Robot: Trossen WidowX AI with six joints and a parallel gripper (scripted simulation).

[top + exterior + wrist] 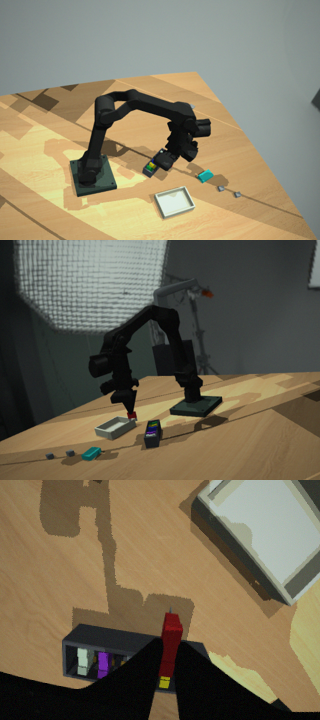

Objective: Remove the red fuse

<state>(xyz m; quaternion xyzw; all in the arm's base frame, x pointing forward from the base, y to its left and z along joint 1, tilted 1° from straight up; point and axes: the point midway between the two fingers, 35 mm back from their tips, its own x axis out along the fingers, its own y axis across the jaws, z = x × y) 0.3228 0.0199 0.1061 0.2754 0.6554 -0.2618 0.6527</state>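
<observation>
My gripper tip is 10 mm short of the grey tray, 140 mm to the left of it and 90 mm above it. Round my gripper tip: yellow fuse 50 mm behind, 40 mm to the left, 70 mm below; red fuse 10 mm below; blue fuse 40 mm behind, 50 mm to the left, 70 mm below.
</observation>
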